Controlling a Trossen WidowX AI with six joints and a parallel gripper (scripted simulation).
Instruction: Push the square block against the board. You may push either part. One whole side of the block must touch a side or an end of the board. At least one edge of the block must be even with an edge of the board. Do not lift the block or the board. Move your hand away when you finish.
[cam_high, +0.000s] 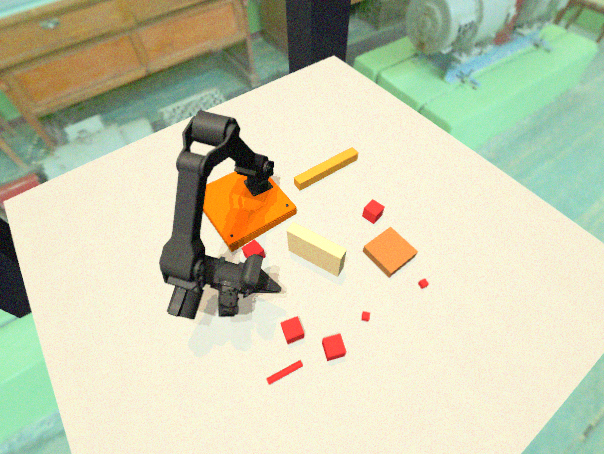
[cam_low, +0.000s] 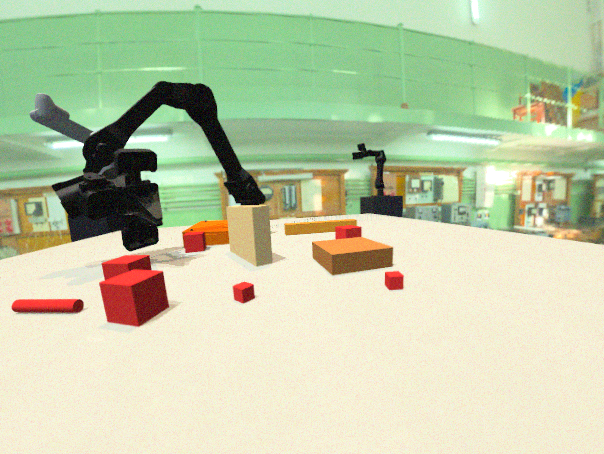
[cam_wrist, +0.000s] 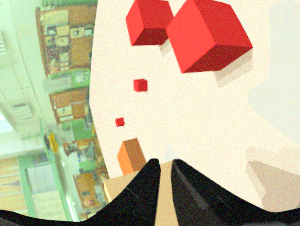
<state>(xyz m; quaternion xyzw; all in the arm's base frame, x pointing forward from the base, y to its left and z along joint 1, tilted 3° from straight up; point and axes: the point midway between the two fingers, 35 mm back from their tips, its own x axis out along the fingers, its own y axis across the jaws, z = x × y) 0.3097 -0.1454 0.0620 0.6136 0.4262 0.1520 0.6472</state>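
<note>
The tan board is 6 cm behind my gripper tip, 13 cm to the left of it and 3 cm below it. From my gripper tip the other things lie so: red rod (14 cm ahead, 8 cm to the right, 7 cm below); then orange-brown square block (4 cm ahead, 30 cm to the left, 7 cm below); then long orange board (29 cm behind, 33 cm to the left, 7 cm below).
</note>
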